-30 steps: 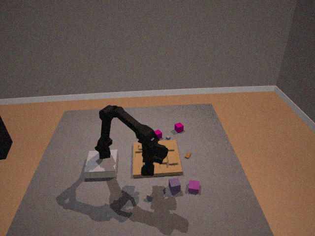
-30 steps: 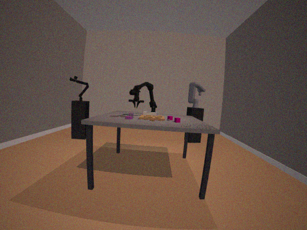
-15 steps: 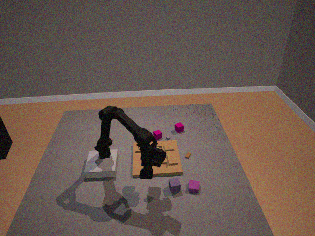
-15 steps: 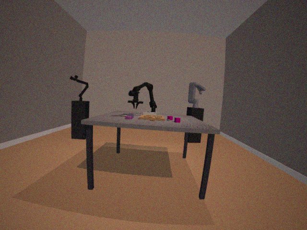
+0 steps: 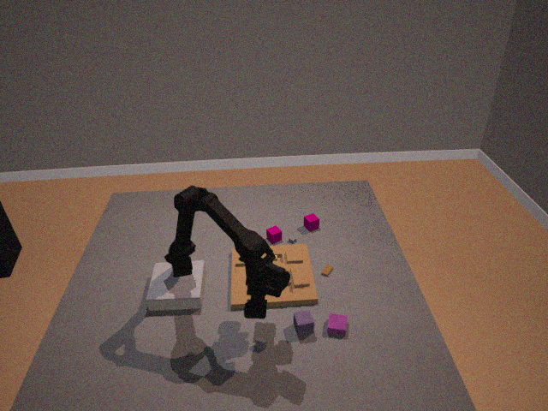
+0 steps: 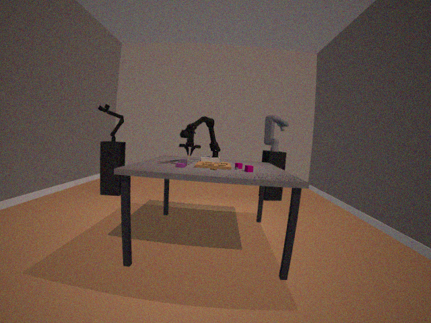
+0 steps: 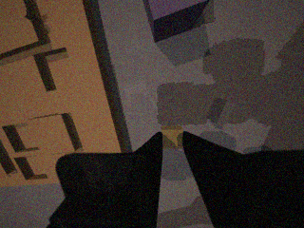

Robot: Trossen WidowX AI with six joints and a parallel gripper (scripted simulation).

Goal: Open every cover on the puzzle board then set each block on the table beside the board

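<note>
My gripper tip is 10 cm short of the tan puzzle board, 23 cm to the right of it and 5 cm above it. Round my gripper tip: small tan piece: 30 cm ahead, 18 cm to the left, 7 cm below; then small grey piece: 1 cm behind, 8 cm to the right, 6 cm below; then purple block: 13 cm ahead, 5 cm to the right, 5 cm below.
</note>
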